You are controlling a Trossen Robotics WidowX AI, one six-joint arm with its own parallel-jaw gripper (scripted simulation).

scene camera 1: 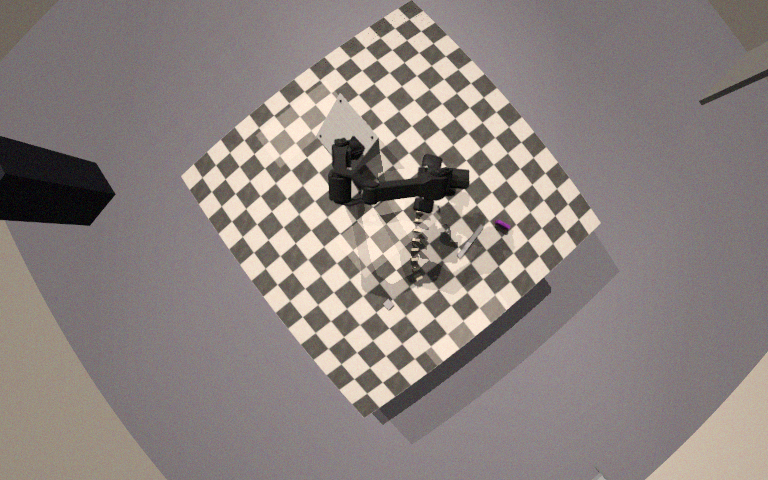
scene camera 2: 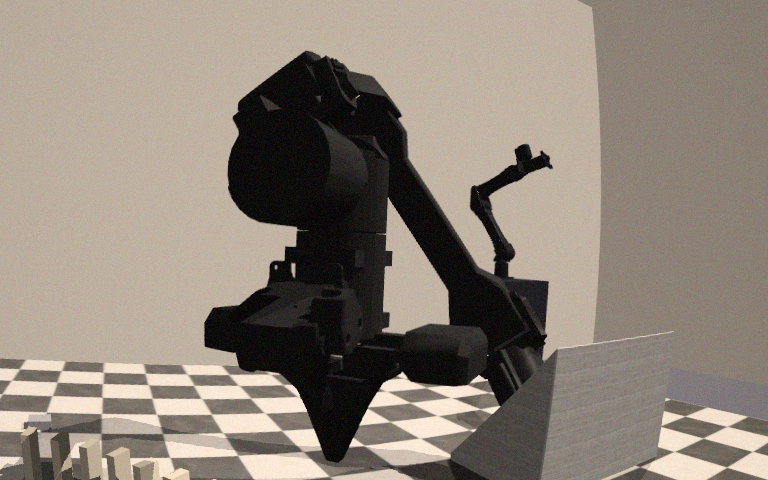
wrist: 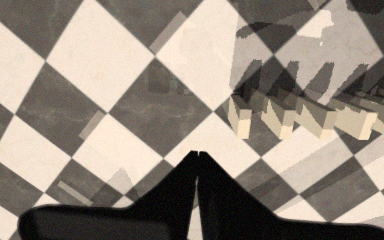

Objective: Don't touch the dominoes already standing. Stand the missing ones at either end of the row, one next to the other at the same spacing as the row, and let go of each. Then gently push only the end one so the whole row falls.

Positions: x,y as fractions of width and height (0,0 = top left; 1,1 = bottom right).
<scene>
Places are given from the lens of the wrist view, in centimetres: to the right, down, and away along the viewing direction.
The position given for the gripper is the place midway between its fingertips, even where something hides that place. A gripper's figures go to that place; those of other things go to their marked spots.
gripper (wrist: 0.51,0.66): 0, 2, 11
cream domino (wrist: 0.63,0.47): 4, 0, 15
cream domino (wrist: 0.73,0.49): 7, 0, 16
cream domino (wrist: 0.92,0.50): 15, 0, 16
</scene>
